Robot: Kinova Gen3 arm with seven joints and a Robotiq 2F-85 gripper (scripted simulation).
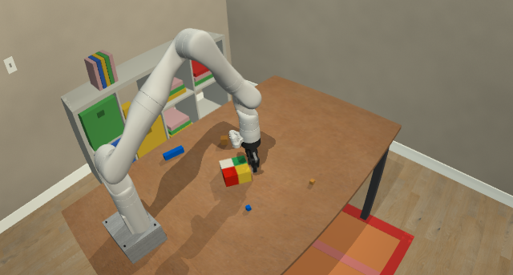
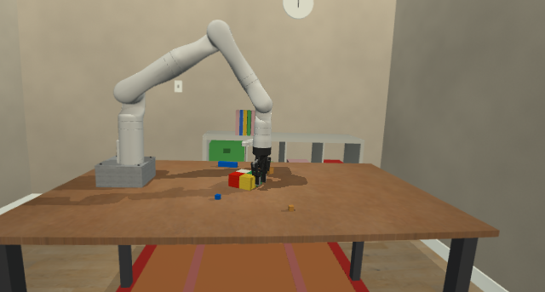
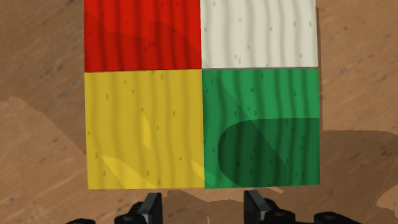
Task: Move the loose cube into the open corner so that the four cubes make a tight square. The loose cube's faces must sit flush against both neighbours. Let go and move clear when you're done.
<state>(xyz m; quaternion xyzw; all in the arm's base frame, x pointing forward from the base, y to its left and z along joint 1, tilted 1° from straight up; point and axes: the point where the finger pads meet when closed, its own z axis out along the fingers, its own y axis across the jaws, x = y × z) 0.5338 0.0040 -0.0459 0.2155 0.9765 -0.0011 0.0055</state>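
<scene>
The yellow cube lies 5 cm behind my hand and 1 cm below it. From my hand the other things lie so: green cube 3 cm behind, 4 cm to the left, 1 cm below; red cube 10 cm behind, 2 cm to the left, 1 cm below; white cube 8 cm behind, 6 cm to the left, 1 cm below.
</scene>
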